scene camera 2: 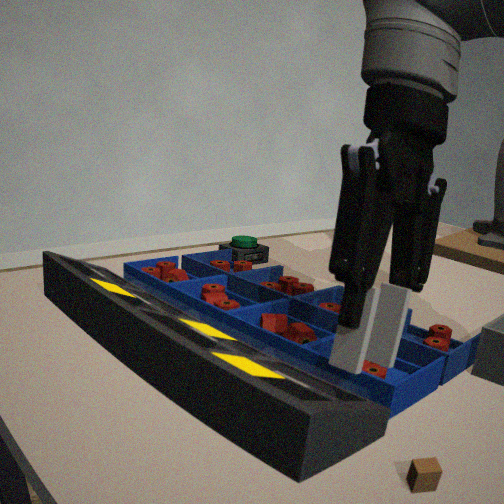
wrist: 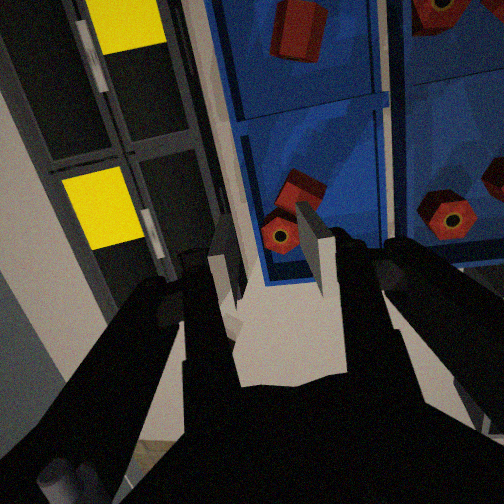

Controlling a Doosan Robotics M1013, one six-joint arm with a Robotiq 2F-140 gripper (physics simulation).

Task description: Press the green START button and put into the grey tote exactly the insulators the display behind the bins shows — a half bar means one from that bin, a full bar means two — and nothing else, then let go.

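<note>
My gripper (scene camera 2: 367,356) is open and hangs low over the near-end bin of the blue bin rack (scene camera 2: 280,310). In the wrist view the gripper (wrist: 270,245) has one pad over the bin's outer wall and the other inside the bin. A red hexagonal insulator (wrist: 280,234) lies between the pads, and a second one (wrist: 300,190) lies just beyond it. One shows under the pads in the scene view (scene camera 2: 375,369). The black display (scene camera 2: 200,350) shows three yellow bars. The green START button (scene camera 2: 244,242) sits behind the bins. A corner of the grey tote (scene camera 2: 492,350) shows at the right edge.
The other bins hold several red insulators each. A small brown cube (scene camera 2: 424,474) lies on the table in front of the display. A wooden base with a dark stand (scene camera 2: 480,240) is at the far right.
</note>
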